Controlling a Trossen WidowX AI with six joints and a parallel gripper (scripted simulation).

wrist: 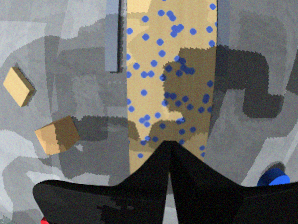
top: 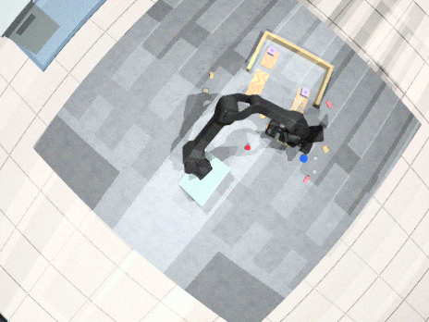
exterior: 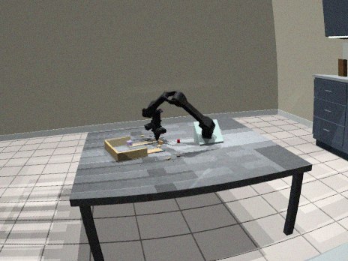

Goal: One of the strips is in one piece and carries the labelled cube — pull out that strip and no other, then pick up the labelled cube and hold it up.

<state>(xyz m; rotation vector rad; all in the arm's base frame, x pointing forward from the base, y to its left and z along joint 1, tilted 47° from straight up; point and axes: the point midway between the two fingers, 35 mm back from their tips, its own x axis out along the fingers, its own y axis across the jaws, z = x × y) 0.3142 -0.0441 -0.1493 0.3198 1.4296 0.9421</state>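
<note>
Right now the blue disc is 11 cm to the right of my gripper tip. Also, from my gripper tip: red dot: 14 cm behind, 8 cm to the left, 1 cm above.
</note>
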